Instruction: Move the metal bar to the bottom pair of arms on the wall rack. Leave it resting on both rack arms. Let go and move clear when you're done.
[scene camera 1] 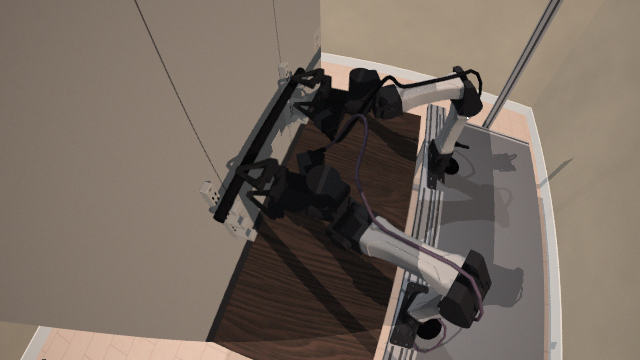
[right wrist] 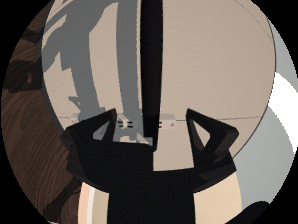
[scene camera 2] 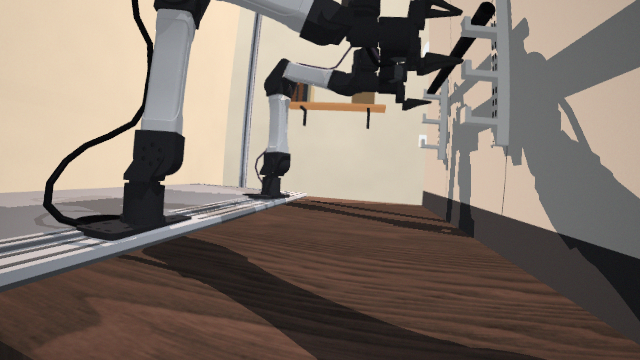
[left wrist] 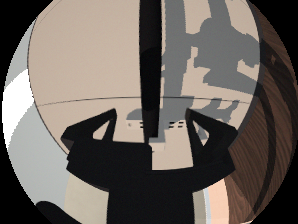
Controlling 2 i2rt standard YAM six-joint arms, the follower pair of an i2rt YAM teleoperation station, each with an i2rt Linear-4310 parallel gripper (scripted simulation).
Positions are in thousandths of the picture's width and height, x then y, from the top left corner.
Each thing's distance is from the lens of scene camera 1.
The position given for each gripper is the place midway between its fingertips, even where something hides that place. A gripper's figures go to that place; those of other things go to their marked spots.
left gripper (scene camera 1: 377, 507): 0.61 m
right gripper (scene camera 1: 457, 254): 0.78 m
black metal bar (scene camera 1: 396, 421): 0.64 m
rack upright (scene camera 1: 365, 610): 0.68 m
